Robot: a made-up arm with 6 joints.
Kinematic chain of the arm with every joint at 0, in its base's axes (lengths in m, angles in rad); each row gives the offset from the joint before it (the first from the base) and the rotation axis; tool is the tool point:
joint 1: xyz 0 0 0.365 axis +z
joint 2: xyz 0.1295 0 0 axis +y
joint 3: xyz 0 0 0.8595 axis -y
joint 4: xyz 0 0 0.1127 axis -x
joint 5: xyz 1.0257 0 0 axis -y
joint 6: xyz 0.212 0 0 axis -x
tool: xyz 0 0 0
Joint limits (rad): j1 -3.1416..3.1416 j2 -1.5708..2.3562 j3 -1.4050..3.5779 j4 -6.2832..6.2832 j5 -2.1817..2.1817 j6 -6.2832..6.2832
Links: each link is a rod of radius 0.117 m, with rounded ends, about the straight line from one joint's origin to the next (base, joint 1, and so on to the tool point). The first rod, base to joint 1, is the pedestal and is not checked.
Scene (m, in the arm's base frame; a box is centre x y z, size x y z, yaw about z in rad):
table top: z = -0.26
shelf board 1: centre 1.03 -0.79 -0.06 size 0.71 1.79 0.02 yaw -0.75
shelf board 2: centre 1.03 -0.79 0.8 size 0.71 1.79 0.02 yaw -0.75
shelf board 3: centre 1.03 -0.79 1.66 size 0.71 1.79 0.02 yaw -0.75
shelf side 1: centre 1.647 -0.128 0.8 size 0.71 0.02 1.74 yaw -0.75
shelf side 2: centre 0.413 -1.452 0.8 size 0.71 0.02 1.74 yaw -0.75
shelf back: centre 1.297 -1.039 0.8 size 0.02 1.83 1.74 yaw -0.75
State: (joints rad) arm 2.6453 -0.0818 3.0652 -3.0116 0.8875 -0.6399
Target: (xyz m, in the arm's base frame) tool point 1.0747 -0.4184 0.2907
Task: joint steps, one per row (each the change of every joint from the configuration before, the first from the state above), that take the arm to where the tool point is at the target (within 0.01 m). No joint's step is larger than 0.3 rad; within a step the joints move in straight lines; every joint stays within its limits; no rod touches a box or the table.
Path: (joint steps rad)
1: 0.0662 0.2152 0.1996 0.0191 0.0580 0.0000
2: 0.0663 0.2152 0.1996 0.0191 0.0580 0.0000
3: -0.0030 -0.1784 0.0227 0.2737 0.2357 0.0000
4: -0.0031 -0.1783 0.0227 0.2737 0.2356 0.0000
5: -0.0030 -0.1783 0.0227 0.2738 0.2356 0.0000
6: -0.0031 -0.1784 0.0227 0.2737 0.2357 0.0000
7: -0.0030 -0.1783 0.0227 0.2737 0.2356 0.0000
8: -0.0025 0.0014 -0.0342 -0.2773 -0.2732 0.0000
9: -0.0024 0.0014 -0.0343 -0.2773 -0.2732 0.0000
10: -0.0025 0.0014 -0.0342 -0.2773 -0.2732 0.0000
11: -0.0025 0.0014 -0.0343 -0.2773 -0.2732 0.0000
12: -0.0024 0.0014 -0.0342 -0.2773 -0.2732 0.0000

